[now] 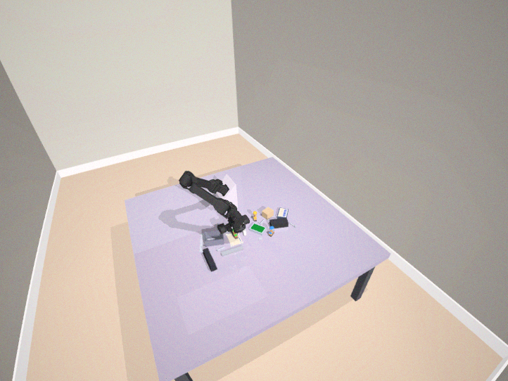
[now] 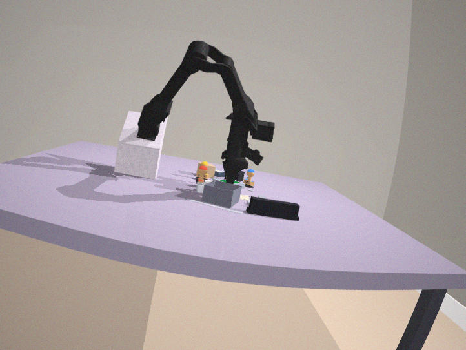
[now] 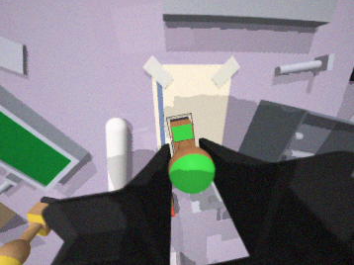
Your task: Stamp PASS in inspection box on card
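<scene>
Right now my gripper tip is 2 cm above the cream card, 1 cm to the left of it and 1 cm short of it. Also, from my gripper tip: red-knobbed stamp 9 cm behind, 4 cm to the left; green-knobbed stamp right at my gripper tip; white pen 8 cm to the left, 6 cm behind, 1 cm below.
</scene>
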